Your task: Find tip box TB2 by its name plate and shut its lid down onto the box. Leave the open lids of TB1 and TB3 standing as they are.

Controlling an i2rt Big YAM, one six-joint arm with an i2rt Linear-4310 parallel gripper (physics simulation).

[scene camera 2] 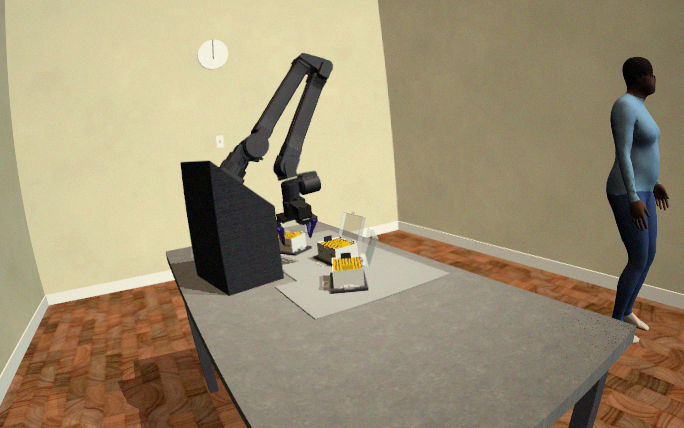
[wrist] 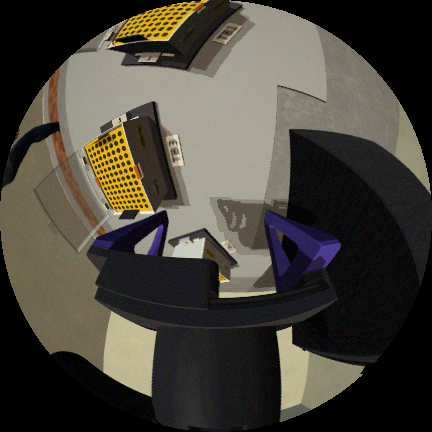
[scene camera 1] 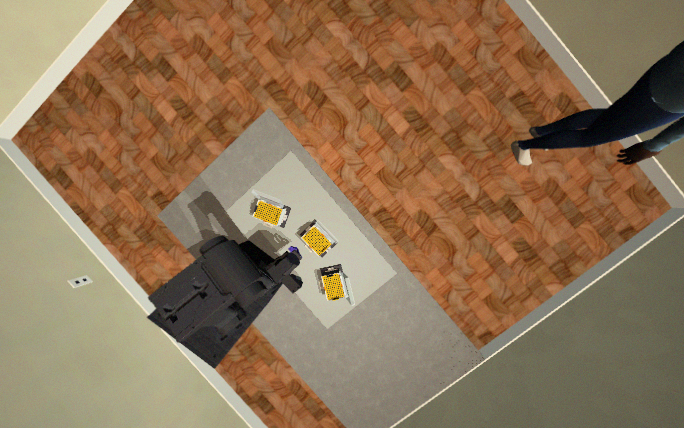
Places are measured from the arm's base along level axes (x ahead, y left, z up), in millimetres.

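Pixels of known places: gripper, between the fingertips: [scene camera 2: 297,241] [wrist: 215,215]; arm's base, origin of its link: [scene camera 2: 227,180].
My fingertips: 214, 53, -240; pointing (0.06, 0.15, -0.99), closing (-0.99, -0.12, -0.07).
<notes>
For each thing: its top centre in the pictures, then the offset to it from my fingertips, as dx, dy, dz. Level surfaces: height alone.
- TB2, centre of its top: [wrist: 205,275] [scene camera 2: 283,234] [scene camera 1: 266,215] +0, +205, -19
- TB3, centre of its top: [wrist: 106,184] [scene camera 2: 336,239] [scene camera 1: 316,241] +132, -15, -11
- pale mat, height of its surface: dz -86
- grey table, height of its surface: dz -88
TB2 [scene camera 1: 268,211] [scene camera 2: 295,244] [wrist: 190,251] is a white box with a yellow rack, the farthest box in the scene camera 2 view. Its clear lid [scene camera 1: 268,197] stands open; the wrist view does not show it. Its plate [wrist: 228,246] is too small to read clearly. TB3 [scene camera 1: 316,239] [scene camera 2: 336,249] [wrist: 120,170] is in the middle, its lid [scene camera 2: 352,225] [wrist: 70,200] open. TB1 [scene camera 1: 332,286] [scene camera 2: 348,276] [wrist: 160,22] is nearest scene camera 2, its lid [scene camera 1: 349,290] [scene camera 2: 370,247] open. My gripper [scene camera 2: 296,239] [wrist: 215,215] is open and empty, pointing down above the pedestal side of the boxes.
The boxes stand on a pale mat [scene camera 1: 363,267] [scene camera 2: 403,275] [wrist: 215,100] on the grey table [scene camera 1: 363,353] [scene camera 2: 403,353]. The black pedestal [scene camera 2: 201,227] [wrist: 350,225] rises beside the gripper. A person [scene camera 1: 580,128] [scene camera 2: 633,151] stands beyond the table.
</notes>
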